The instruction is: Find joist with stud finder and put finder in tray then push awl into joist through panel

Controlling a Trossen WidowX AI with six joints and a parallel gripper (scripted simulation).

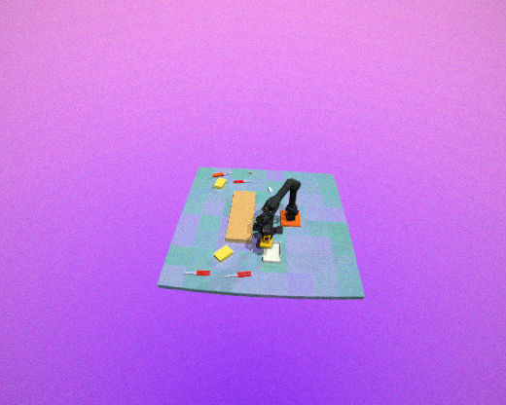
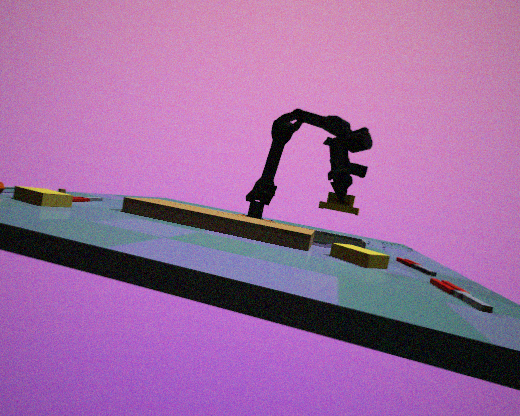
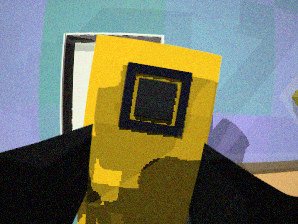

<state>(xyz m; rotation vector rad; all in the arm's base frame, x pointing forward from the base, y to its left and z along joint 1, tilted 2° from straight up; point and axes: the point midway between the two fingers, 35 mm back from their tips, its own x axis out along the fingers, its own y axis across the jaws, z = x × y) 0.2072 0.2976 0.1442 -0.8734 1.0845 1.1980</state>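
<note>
Right now the white tray is 12 cm below my gripper tip, 4 cm behind it and 1 cm to the left of it. From my gripper tip the other things lie so: yellow stud finder (2 cm above, 1 cm to the left); then awl (42 cm to the right, 12 cm below).
</note>
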